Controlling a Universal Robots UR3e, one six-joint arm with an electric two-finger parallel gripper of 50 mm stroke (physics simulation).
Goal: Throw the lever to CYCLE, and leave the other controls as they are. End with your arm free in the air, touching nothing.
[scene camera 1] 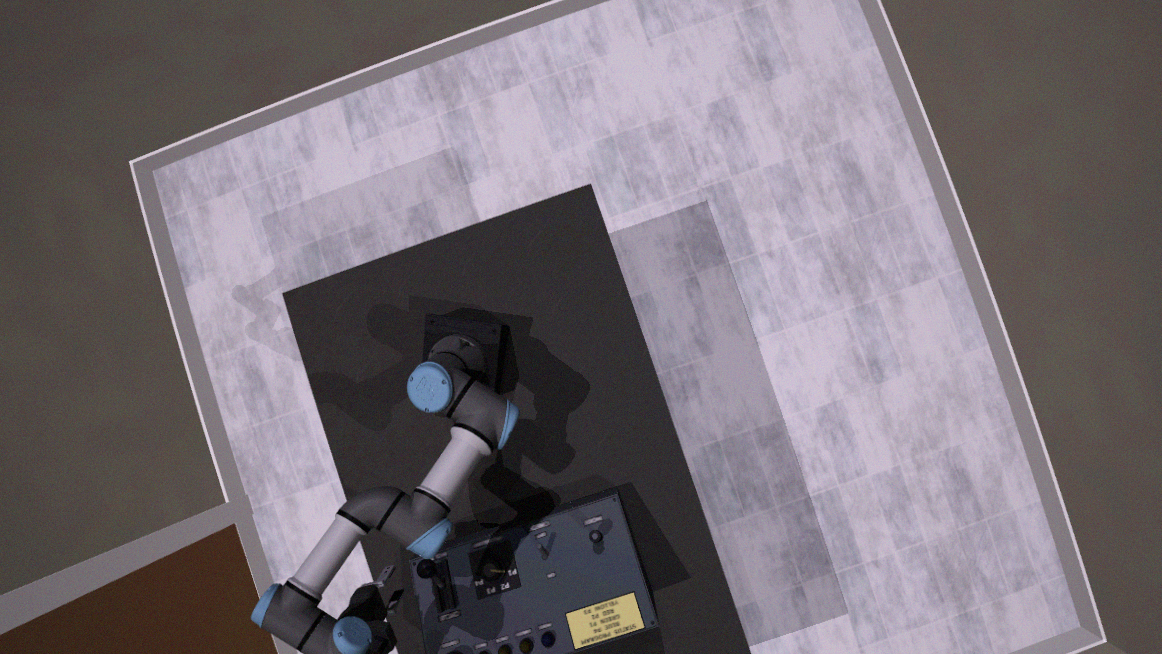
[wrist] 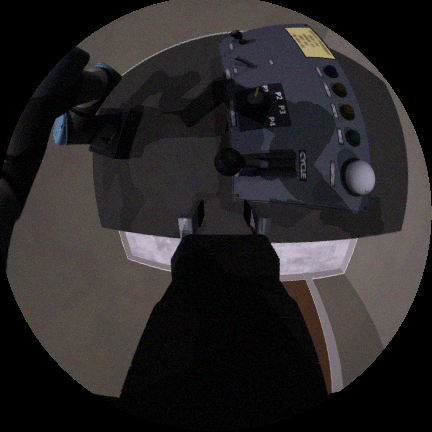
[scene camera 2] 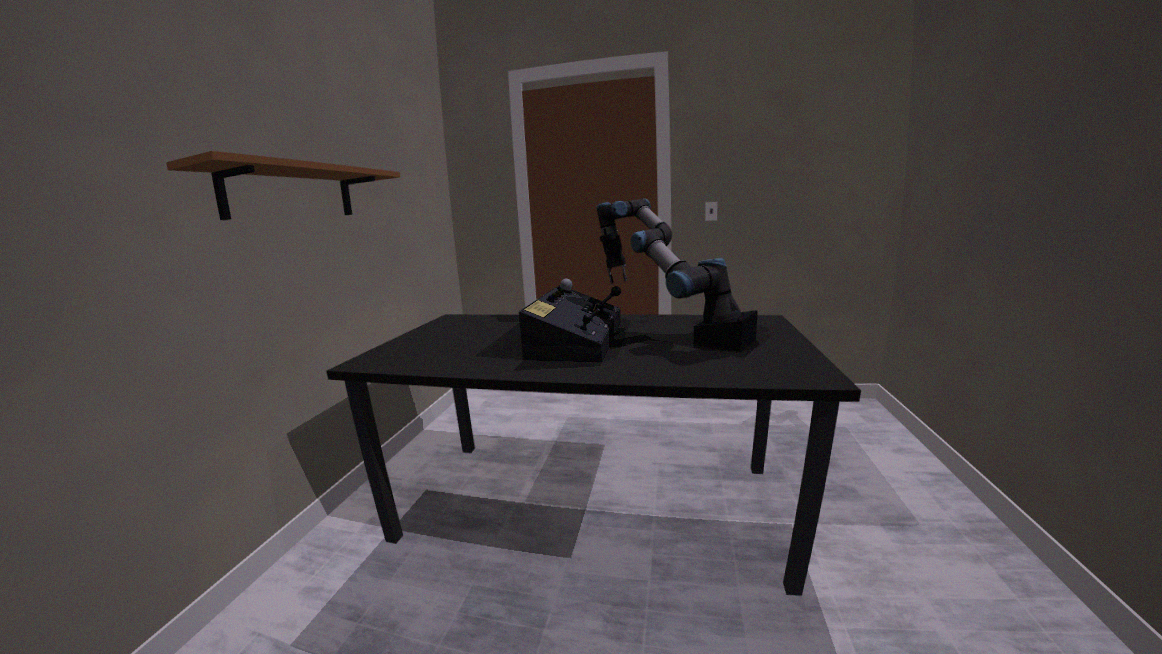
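Where they show: gripper, fingertip midpoint: (scene camera 1: 395, 579) (wrist: 223, 207) (scene camera 2: 618, 282); arm's base, origin of the base link: (scene camera 1: 458, 362) (wrist: 107, 131) (scene camera 2: 722, 318).
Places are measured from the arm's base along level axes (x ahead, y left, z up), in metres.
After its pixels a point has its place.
Observation:
The lever (scene camera 1: 426, 567) @(y -0.152, x 0.401, z 0.080 m) (scene camera 2: 615, 290) @(y -0.142, x 0.407, z 0.070 m) (wrist: 229, 162) @(y -0.163, x 0.413, z 0.083 m) has a black ball knob and rises from a slot on the sloped control box (scene camera 1: 561, 584) @(y 0.106, x 0.517, z 0.033 m) (scene camera 2: 561, 342) @(y 0.277, x 0.496, z -0.019 m). It leans toward the arm's base side, away from the CYCLE label (wrist: 302, 165) @(y -0.152, x 0.530, z 0.030 m) at the slot's opposite end. My gripper (scene camera 1: 391, 588) @(y -0.219, x 0.408, z 0.090 m) (scene camera 2: 617, 278) @(y -0.219, x 0.408, z 0.090 m) (wrist: 223, 207) @(y -0.219, x 0.408, z 0.090 m) is open and empty. Its fingers hang in the air a little above and to the side of the ball, and look apart from it. The lower end of the lever is partly hidden by the ball in the wrist view.
Beside the lever is a rotary selector (scene camera 1: 492, 570) @(y -0.030, x 0.452, z 0.038 m) (wrist: 256, 100) @(y -0.045, x 0.453, z 0.038 m) marked P1 to P4, then a toggle (scene camera 1: 546, 545) @(y 0.089, x 0.439, z 0.000 m) (wrist: 245, 62) @(y 0.078, x 0.442, z 0.024 m) and a small knob (scene camera 1: 596, 536) @(y 0.206, x 0.429, z 0.049 m) (wrist: 237, 36) @(y 0.191, x 0.434, z 0.037 m). Coloured buttons (wrist: 346, 111) @(y -0.047, x 0.605, z 0.079 m) and a white dome (scene camera 2: 565, 284) @(y -0.130, x 0.611, z 0.096 m) (wrist: 360, 177) @(y -0.158, x 0.597, z 0.107 m) line the far side.

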